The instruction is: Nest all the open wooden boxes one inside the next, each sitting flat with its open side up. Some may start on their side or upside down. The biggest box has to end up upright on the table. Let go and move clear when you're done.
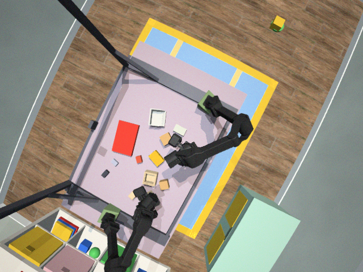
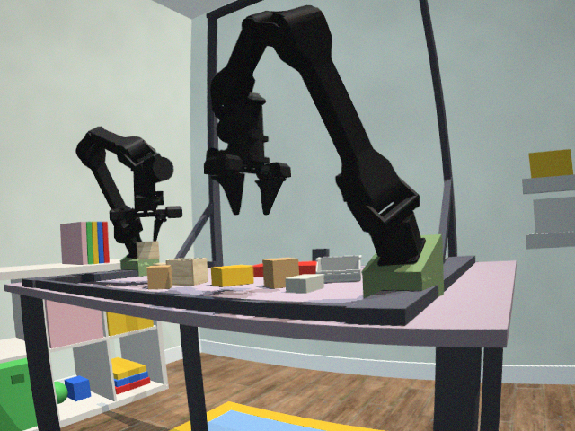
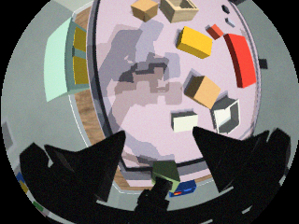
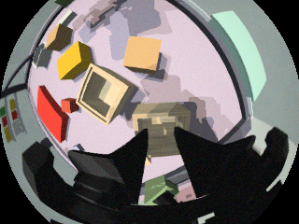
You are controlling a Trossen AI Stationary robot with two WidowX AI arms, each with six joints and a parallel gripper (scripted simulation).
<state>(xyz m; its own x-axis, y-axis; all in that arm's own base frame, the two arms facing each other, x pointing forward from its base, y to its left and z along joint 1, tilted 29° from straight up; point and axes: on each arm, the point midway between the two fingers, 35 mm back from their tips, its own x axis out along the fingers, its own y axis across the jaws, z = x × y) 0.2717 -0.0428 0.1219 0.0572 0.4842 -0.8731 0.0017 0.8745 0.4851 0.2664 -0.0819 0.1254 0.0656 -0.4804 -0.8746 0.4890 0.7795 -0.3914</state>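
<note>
Right now the tan box is 20 mm ahead of my right hand, 100 mm to the left of it and 100 mm below it. From my right hand the other things lie so: pale block 130 mm behind, 420 mm to the left, 110 mm below; flat red slab 350 mm behind, 160 mm to the left, 110 mm below; red cube 200 mm behind, 120 mm to the left, 110 mm below.
</note>
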